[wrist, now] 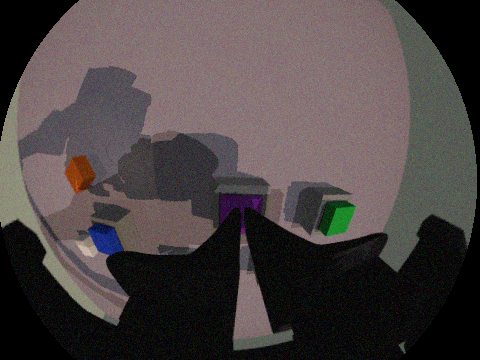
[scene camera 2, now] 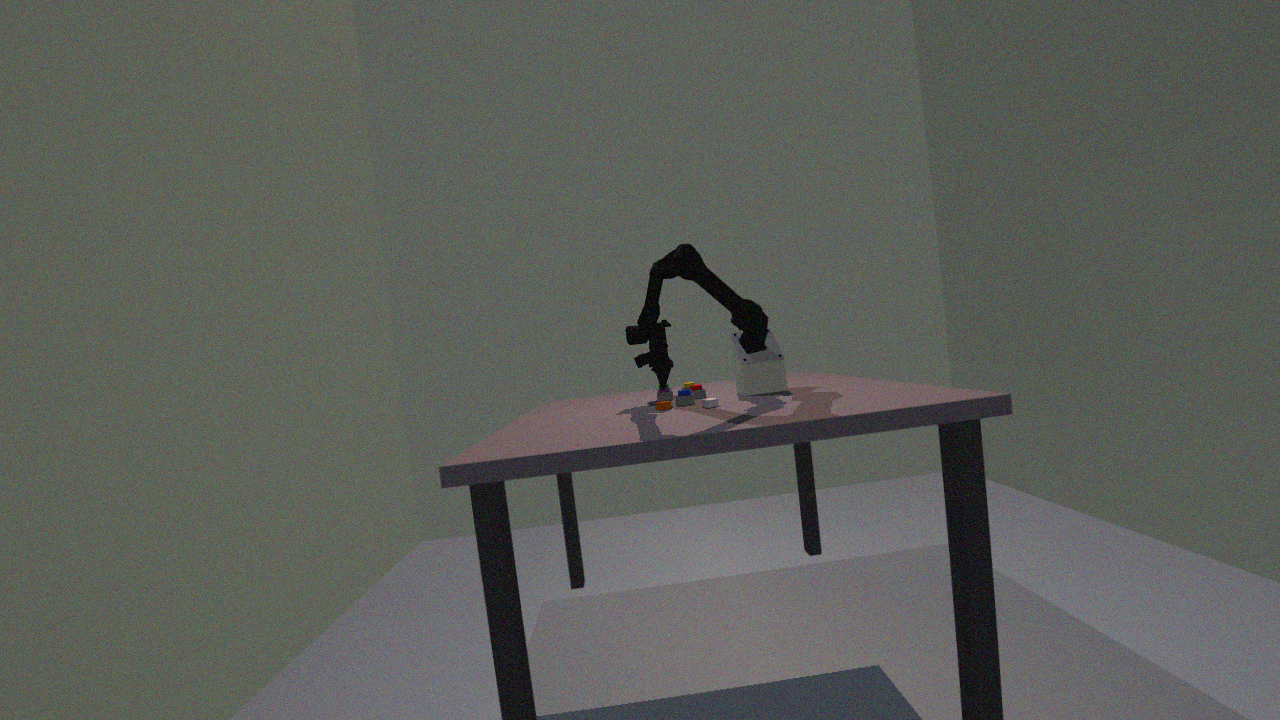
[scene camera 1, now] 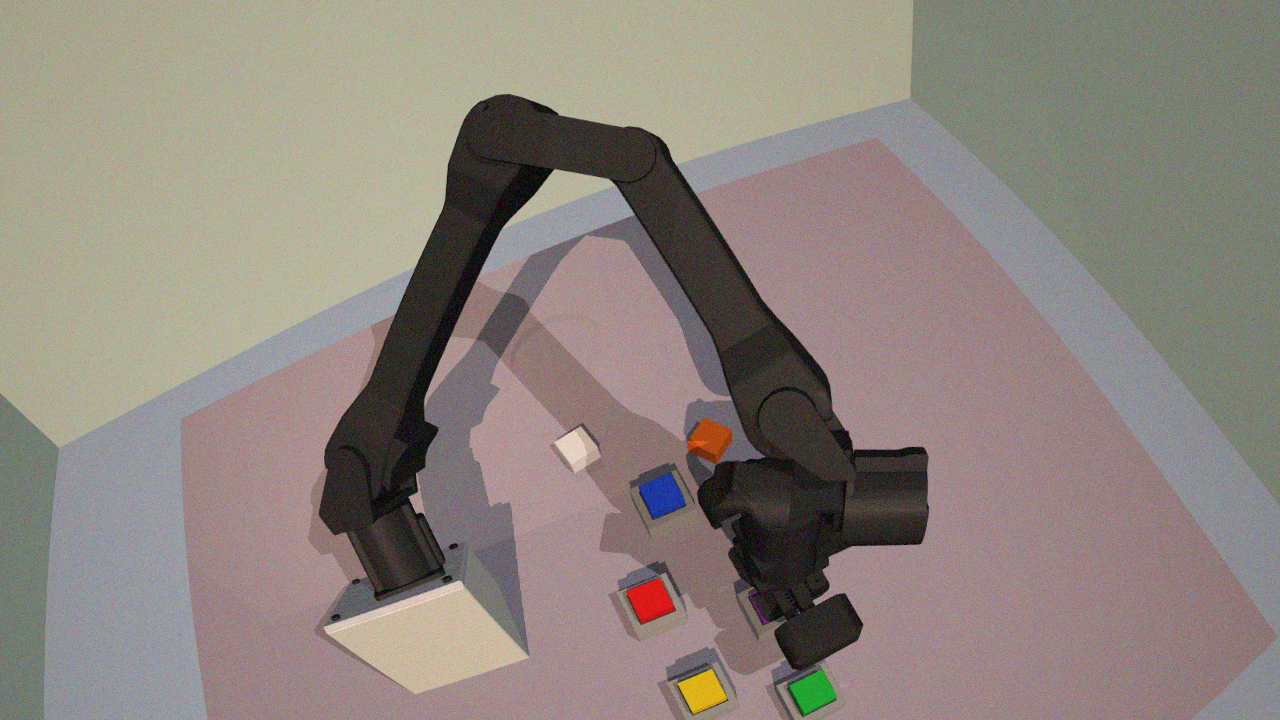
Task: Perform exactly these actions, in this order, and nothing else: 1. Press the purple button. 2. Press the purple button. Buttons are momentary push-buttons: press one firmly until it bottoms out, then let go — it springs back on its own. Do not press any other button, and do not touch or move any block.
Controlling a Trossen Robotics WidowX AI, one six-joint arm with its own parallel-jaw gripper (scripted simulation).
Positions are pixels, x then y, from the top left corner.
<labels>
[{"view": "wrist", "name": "my gripper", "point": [241,213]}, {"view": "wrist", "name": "purple button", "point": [227,202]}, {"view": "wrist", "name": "orange block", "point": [80,175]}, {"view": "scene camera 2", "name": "my gripper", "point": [663,389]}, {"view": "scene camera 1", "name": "my gripper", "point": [777,598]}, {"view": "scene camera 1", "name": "white block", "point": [577,448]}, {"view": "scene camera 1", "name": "orange block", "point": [709,440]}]
</labels>
